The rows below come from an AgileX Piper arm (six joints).
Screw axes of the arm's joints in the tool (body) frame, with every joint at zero. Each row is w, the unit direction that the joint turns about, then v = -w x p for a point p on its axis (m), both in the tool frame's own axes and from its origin. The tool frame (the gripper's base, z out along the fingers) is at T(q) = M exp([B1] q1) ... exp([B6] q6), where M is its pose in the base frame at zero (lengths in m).
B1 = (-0.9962, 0, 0.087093, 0.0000, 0.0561, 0.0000)
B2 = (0, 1, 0, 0.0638, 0.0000, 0.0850)
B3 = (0, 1, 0, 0.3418, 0.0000, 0.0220)
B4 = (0, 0, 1, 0.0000, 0.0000, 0.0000)
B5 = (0, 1, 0, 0.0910, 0.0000, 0.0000)
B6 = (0, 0, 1, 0.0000, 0.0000, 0.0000)
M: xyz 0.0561 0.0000 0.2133 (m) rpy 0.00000 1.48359 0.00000 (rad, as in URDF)
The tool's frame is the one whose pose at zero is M.
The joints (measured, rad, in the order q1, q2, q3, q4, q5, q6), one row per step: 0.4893, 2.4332, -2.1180, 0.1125, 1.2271, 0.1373; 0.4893, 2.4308, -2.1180, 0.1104, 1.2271, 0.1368; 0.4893, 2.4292, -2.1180, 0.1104, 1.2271, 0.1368; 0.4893, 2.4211, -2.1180, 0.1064, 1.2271, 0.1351; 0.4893, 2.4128, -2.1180, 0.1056, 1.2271, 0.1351; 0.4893, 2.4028, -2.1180, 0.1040, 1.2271, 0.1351; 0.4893, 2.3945, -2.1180, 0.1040, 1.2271, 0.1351; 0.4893, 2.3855, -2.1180, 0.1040, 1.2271, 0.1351; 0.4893, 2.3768, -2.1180, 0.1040, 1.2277, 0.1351; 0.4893, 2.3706, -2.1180, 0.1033, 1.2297, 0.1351
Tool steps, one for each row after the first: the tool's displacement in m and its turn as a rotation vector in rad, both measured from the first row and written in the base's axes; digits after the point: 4 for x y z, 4 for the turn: 0.0000, -0.0002, 0.0012, -0.0007, -0.0032, 0.0010; 0.0000, -0.0002, 0.0020, 0.0000, -0.0046, 0.0010; -0.0001, -0.0006, 0.0060, 0.0003, -0.0138, 0.0035; -0.0004, -0.0009, 0.0101, 0.0035, -0.0215, 0.0037; -0.0007, -0.0012, 0.0151, 0.0068, -0.0311, 0.0040; -0.0010, -0.0014, 0.0192, 0.0107, -0.0384, 0.0039; -0.0014, -0.0016, 0.0237, 0.0149, -0.0464, 0.0039; -0.0019, -0.0018, 0.0280, 0.0187, -0.0535, 0.0039; -0.0023, -0.0021, 0.0311, 0.0201, -0.0575, 0.0042
